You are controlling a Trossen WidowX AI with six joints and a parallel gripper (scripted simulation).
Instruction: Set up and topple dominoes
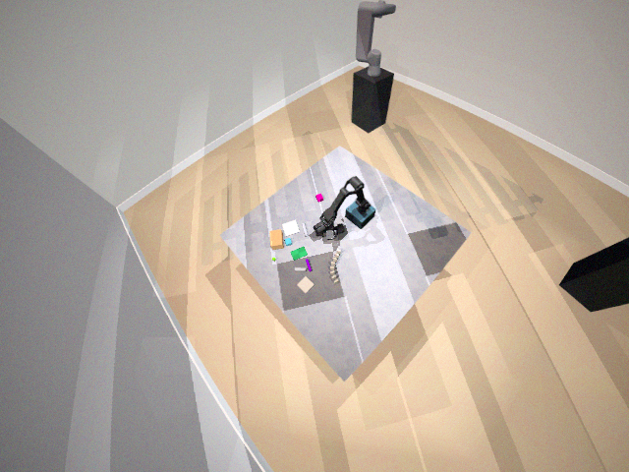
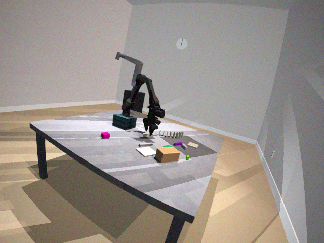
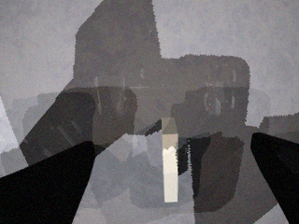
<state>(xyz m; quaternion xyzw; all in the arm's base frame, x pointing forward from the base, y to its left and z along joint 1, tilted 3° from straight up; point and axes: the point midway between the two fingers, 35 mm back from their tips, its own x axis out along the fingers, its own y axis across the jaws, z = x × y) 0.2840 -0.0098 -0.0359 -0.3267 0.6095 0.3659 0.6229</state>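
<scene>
Right now my gripper tip is 100 mm short of the grey bar, 160 mm to the left of it and 20 mm above it. Also, from my gripper tip: green card: 240 mm ahead, 40 mm to the right, 30 mm below; then purple bar: 240 mm ahead, 70 mm to the left, 20 mm below; then teal cube: 250 mm ahead, 160 mm to the right, 10 mm below.
</scene>
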